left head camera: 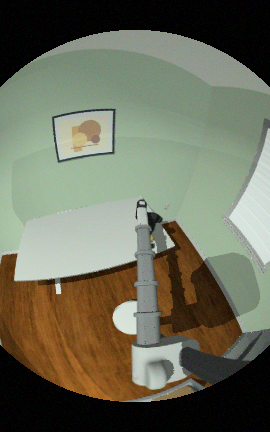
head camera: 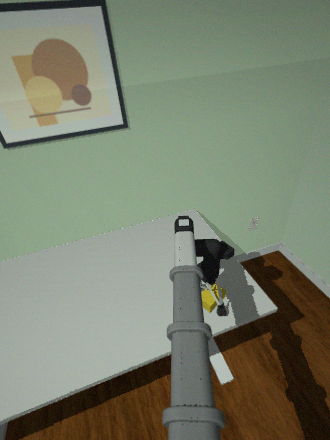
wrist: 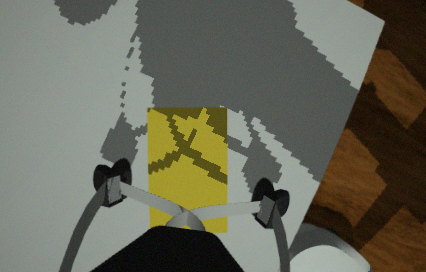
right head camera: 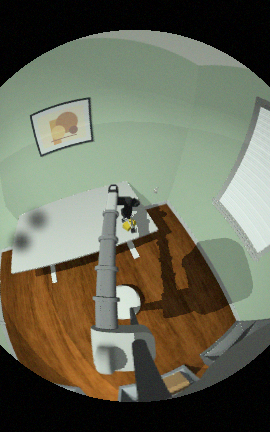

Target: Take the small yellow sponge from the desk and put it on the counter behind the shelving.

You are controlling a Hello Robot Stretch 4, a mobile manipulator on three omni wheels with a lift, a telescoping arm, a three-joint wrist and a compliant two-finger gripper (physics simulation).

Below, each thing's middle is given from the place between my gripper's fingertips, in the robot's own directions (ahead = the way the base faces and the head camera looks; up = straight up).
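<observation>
There is the framed picture (head camera: 67, 84), which sits 510 mm ahead of my hand, 590 mm to the left of it and 770 mm above it. The small yellow sponge (wrist: 187, 147) is 20 mm above my hand, 10 mm ahead of it and 10 mm to the right of it. Going by their middles, the sponge is the nearest to my hand of the things named here.
</observation>
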